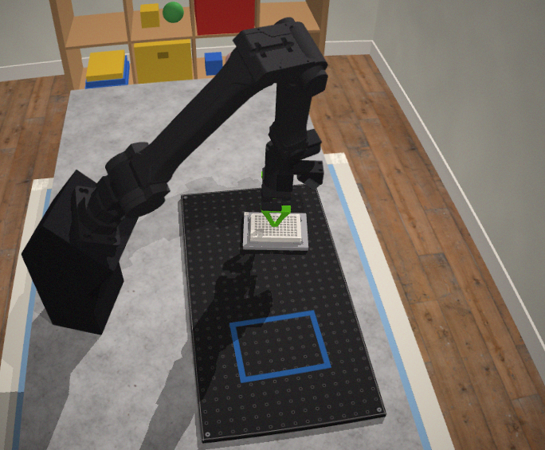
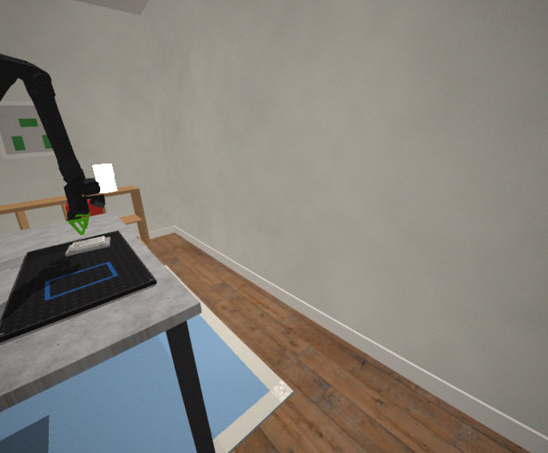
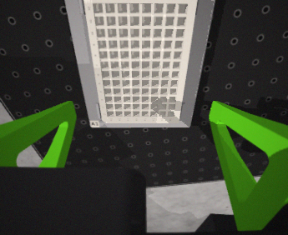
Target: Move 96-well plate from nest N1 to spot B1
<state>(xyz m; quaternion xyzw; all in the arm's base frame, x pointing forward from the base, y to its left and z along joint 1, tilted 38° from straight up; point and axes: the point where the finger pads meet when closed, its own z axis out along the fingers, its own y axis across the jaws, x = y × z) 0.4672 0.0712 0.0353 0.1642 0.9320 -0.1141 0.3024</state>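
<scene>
Right now my hand is 60 mm above the white 96-well plate and 10 mm short of it. Also, from my hand: grey plate nest: 80 mm below, 10 mm ahead.
</scene>
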